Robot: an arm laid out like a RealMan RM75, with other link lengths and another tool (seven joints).
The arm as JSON. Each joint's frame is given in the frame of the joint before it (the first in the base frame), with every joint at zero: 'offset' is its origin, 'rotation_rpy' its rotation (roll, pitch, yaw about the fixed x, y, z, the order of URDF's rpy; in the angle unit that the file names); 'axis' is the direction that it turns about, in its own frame. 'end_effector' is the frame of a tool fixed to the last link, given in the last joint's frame.
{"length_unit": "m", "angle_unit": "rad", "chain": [
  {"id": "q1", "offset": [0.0, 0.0, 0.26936], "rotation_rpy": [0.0, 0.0, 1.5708], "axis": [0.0, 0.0, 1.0]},
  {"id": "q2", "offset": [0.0, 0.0, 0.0], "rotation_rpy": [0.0, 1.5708, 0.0], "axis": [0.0, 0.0, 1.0]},
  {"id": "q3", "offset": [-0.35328, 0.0, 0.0], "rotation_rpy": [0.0, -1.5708, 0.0], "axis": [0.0, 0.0, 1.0]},
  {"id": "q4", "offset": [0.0, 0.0, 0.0], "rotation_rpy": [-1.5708, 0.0, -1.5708], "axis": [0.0, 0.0, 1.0]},
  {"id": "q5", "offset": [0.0, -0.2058, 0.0], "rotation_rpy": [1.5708, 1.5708, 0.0], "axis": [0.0, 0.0, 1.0]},
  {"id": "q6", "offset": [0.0, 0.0, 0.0], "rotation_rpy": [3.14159, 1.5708, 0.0], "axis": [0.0, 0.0, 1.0]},
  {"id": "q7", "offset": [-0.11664, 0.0, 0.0], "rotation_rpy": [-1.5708, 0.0, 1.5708], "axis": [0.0, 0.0, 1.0]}
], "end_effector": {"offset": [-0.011, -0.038, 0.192], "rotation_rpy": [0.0, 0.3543, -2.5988]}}
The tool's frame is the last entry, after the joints.
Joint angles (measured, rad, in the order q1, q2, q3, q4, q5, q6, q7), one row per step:
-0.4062 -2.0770 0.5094 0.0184 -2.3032 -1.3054 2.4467
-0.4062 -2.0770 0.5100 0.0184 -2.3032 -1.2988 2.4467
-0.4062 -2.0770 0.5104 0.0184 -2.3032 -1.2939 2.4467
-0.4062 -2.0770 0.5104 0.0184 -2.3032 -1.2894 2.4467
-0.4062 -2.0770 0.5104 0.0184 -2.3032 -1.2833 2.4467
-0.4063 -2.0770 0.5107 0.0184 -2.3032 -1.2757 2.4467
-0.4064 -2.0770 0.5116 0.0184 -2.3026 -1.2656 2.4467
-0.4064 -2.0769 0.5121 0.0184 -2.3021 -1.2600 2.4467
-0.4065 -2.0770 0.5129 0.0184 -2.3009 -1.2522 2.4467
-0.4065 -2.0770 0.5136 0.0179 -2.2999 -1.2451 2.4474
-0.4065 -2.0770 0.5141 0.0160 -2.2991 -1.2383 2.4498
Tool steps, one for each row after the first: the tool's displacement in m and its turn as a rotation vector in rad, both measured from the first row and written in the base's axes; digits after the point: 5 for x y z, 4 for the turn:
-0.00164 0.00040 -0.00118 -0.0039 0.0001 0.0054
-0.00286 0.00070 -0.00204 -0.0067 0.0001 0.0094
-0.00404 0.00096 -0.00274 -0.0090 0.0000 0.0133
-0.00564 0.00131 -0.00368 -0.0121 -0.0001 0.0185
-0.00755 0.00177 -0.00494 -0.0162 -0.0002 0.0248
-0.00993 0.00232 -0.00691 -0.0226 0.0002 0.0327
-0.01128 0.00260 -0.00798 -0.0262 0.0005 0.0370
-0.01297 0.00297 -0.00979 -0.0318 0.0011 0.0427
-0.01464 0.00323 -0.01152 -0.0370 0.0019 0.0482
-0.01644 0.00331 -0.01358 -0.0425 0.0034 0.0544

